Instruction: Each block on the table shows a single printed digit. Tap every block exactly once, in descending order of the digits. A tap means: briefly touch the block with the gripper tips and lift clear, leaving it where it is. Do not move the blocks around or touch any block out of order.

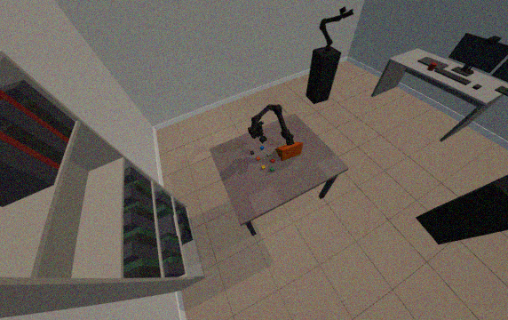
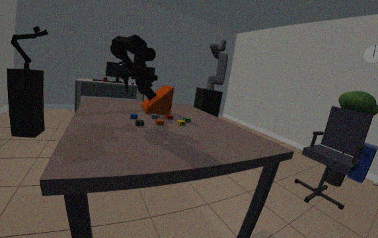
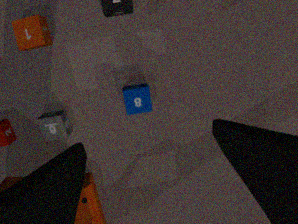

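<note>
My gripper tip is 29 cm to the right of the green block and 12 cm above it. Round my gripper tip: grey block 4 cm behind, 11 cm to the left, 12 cm below; then black block 11 cm ahead, 2 cm to the left, 12 cm below; then blue block 1 cm behind, 12 cm below.
</note>
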